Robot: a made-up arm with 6 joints.
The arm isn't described. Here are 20 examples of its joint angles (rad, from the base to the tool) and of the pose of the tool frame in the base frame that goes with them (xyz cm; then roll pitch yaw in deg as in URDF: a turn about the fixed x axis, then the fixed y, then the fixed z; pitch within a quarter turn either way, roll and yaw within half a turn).
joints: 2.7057 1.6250 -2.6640 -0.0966 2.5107 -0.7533
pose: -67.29 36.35 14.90 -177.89 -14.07 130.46
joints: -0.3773 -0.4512 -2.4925 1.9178 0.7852 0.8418
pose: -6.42 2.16 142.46 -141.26 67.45 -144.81
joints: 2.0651 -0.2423 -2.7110 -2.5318 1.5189 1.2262
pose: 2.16 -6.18 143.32 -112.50 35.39 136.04
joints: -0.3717 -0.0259 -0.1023 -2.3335 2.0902 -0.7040
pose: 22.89 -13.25 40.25 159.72 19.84 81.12
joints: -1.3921 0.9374 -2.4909 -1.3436 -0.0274 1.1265
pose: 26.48 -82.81 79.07 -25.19 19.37 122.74
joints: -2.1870 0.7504 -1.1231 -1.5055 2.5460 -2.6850
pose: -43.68 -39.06 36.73 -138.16 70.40 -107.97
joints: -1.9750 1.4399 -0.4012 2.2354 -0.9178 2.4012
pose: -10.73 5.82 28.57 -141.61 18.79 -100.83
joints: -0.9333 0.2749 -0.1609 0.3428 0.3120 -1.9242
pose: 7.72 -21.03 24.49 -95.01 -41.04 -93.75
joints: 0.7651 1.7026 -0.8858 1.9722 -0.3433 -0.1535
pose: 7.38 -6.34 0.75 2.70 -30.83 99.48
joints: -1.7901 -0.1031 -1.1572 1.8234 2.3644 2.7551
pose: 0.16 -45.26 78.14 71.67 -0.58 -132.59
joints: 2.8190 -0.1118 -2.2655 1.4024 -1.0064 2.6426
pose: -21.15 25.72 119.51 49.35 15.46 -63.16
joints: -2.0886 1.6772 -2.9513 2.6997 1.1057 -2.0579
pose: -44.42 -82.25 27.89 -68.34 68.55 93.37
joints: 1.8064 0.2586 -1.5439 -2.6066 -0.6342 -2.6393
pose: -28.19 57.54 66.84 -102.98 -22.02 -70.72
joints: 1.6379 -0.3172 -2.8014 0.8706 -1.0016 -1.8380
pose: 13.10 -18.22 127.62 -135.91 51.72 113.68
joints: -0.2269 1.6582 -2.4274 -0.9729 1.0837 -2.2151
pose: 80.03 -20.48 3.67 -126.75 -29.59 42.69
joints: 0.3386 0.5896 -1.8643 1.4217 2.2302 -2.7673
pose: 60.99 35.19 64.06 11.65 7.05 -3.52
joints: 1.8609 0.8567 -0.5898 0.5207 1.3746 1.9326
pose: -6.54 21.87 11.90 21.13 -0.09 106.02
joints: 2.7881 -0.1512 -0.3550 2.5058 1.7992 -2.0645
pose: -39.12 6.24 47.97 -89.54 63.42 15.46
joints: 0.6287 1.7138 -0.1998 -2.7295 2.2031 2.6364
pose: -8.93 -1.78 10.90 -4.89 -40.59 -132.05
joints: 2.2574 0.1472 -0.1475 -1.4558 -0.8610 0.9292
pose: -31.86 11.47 41.59 -89.56 -13.38 22.57
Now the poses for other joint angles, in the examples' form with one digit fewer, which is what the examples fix.
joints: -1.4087 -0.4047 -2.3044 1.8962 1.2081 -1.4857
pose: 3.7 -4.6 138.0 31.0 22.6 -131.5
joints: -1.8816 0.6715 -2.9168 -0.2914 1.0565 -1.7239
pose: -26.3 -61.4 114.5 59.9 -42.1 78.6
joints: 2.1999 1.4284 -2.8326 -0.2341 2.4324 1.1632
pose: -45.3 72.4 36.1 37.5 -45.0 167.3
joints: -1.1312 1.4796 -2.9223 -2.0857 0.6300 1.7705
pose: 46.6 -83.6 46.1 -15.7 28.0 108.1
